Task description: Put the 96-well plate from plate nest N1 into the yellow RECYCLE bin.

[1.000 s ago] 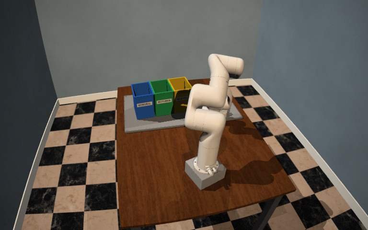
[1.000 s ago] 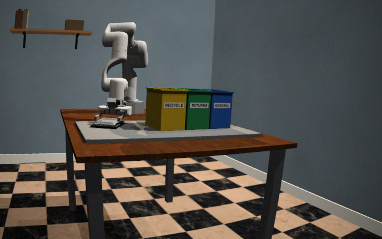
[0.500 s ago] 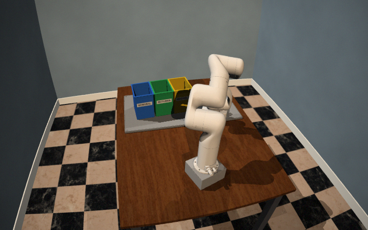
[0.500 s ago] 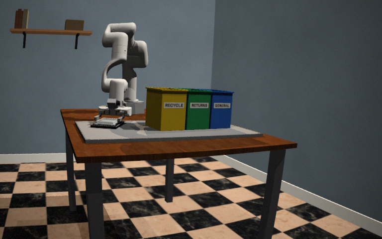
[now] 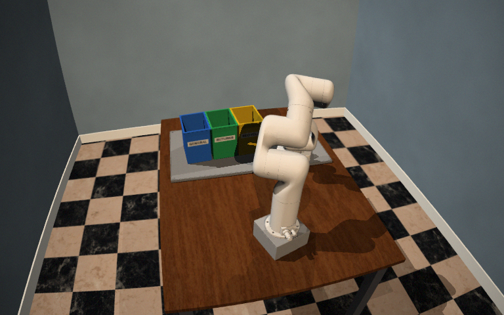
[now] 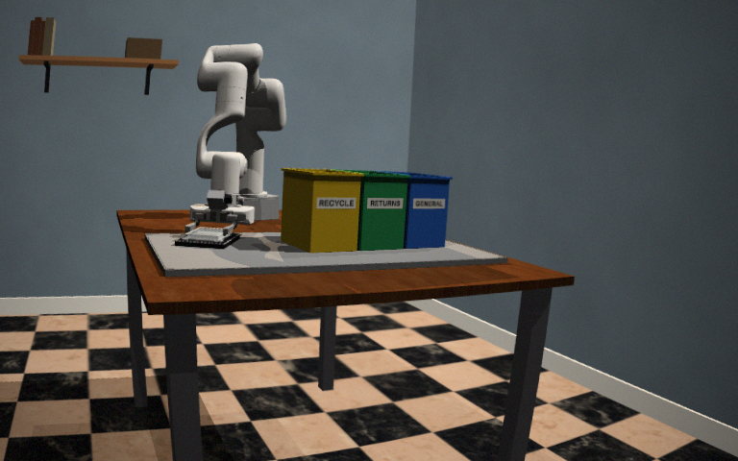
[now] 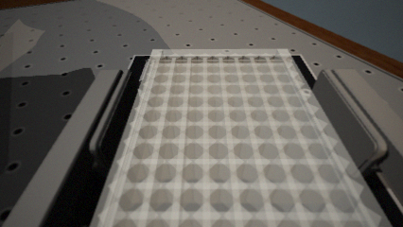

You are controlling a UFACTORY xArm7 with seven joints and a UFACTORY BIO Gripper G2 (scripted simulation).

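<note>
Now: hand 10 mm above the 96-well plate. From my hand the other things lie so: black plate nest (20 mm below); yellow recycle bin (240 mm to the left, 110 mm ahead, 60 mm above); green returns bin (370 mm to the left, 110 mm ahead, 60 mm above).
</note>
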